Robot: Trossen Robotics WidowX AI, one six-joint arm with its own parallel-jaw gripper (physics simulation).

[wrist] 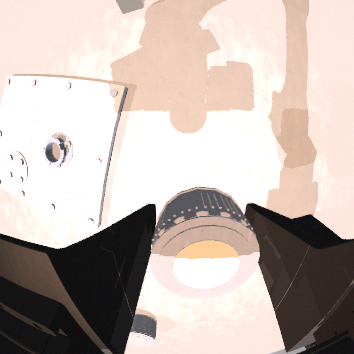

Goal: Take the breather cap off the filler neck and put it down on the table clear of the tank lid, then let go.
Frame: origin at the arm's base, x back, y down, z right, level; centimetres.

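Seen in the pictures: gripper, fingertip midpoint: (201, 211).
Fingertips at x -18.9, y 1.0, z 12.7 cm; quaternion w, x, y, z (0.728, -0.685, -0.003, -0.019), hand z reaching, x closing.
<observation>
Pixels of each thing's middle, then the offset from my fingertips to it. "pt": a spot on its surface instead. Level surfaces: height alone.
- breather cap at the middle of its body: (202, 244) dy -1.5, dx +0.0, dz -1.1 cm
- white tank lid at a spot on its surface: (75, 115) pt dy +14.1, dx -15.2, dz +6.4 cm
- filler neck at a spot on its surface: (60, 150) pt dy +12.5, dx -16.9, dz +1.8 cm
- small dark ridged cap at the middle of its body: (138, 330) dy +12.9, dx -9.0, dz -39.0 cm
- grey block at a spot on its surface: (130, 5) pt dy +14.1, dx -8.3, dz +22.8 cm
- pale table at its surface level: dy +15.6 cm
The breather cap (202, 227), dark and ridged around its side with a pale rim and a yellow and white round top, is held between the fingers in the lower middle of the wrist view. My gripper (201, 211) is shut on it. The white tank lid (75, 115) lies on the table at the left, with bolts along its edges. The filler neck (58, 150) stands open and uncapped on the lid. The cap is to the right of the lid in the view; its height above the table is hard to tell.
A small dark ridged cap (143, 327) with a pale rim stands on the table at the bottom, beside the left finger. A grey block (130, 5) shows at the top edge. Shadows of the arm fall across the pale table (230, 155).
</observation>
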